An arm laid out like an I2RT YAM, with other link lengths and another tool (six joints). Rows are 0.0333 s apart.
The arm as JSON. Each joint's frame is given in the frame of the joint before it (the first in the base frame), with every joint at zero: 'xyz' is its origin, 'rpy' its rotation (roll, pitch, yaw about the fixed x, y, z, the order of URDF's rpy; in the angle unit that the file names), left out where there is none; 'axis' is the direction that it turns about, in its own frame. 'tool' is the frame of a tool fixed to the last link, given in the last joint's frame.
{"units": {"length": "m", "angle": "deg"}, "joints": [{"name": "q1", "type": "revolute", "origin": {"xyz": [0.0, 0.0, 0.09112]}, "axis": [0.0, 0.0, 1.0]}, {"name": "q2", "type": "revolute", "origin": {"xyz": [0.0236, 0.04, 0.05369]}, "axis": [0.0, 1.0, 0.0]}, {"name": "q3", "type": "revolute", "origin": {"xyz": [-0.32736, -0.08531, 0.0]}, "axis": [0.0, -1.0, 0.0]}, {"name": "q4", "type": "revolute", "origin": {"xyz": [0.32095, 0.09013, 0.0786]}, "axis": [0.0, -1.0, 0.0]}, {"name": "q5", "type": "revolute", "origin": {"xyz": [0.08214, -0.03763, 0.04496]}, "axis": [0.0, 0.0, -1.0]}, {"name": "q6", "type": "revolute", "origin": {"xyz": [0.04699, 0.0, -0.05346]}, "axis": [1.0, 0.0, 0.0]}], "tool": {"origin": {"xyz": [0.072, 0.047, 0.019], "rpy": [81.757, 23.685, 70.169]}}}
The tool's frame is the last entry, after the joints.
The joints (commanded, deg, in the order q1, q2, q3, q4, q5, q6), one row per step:
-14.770 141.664 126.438 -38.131 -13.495 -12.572
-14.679 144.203 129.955 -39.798 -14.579 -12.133
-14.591 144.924 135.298 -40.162 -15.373 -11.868
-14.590 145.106 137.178 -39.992 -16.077 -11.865
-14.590 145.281 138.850 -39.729 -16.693 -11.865
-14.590 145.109 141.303 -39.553 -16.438 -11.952
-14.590 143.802 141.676 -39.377 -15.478 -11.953
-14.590 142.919 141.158 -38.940 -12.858 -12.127
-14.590 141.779 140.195 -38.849 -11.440 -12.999
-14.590 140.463 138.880 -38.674 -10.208 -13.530
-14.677 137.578 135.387 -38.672 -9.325 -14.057
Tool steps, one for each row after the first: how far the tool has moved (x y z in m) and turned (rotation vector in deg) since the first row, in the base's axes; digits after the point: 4 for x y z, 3 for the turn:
0.0069 0.0013 -0.0059 1.291 0.483 0.389
0.0189 0.0008 0.0269 0.973 -3.763 0.812
0.0226 0.0011 0.0405 1.019 -5.700 1.289
0.0259 0.0014 0.0527 1.013 -7.513 1.725
0.0293 0.0000 0.0745 0.023 -10.174 1.689
0.0277 -0.0013 0.0935 -1.156 -11.790 1.081
0.0273 -0.0060 0.0992 -3.347 -12.101 -0.573
0.0240 -0.0078 0.1042 -5.029 -12.136 -0.923
0.0201 -0.0091 0.1092 -6.314 -12.087 -1.390
0.0090 -0.0090 0.1156 -7.170 -11.331 -1.682

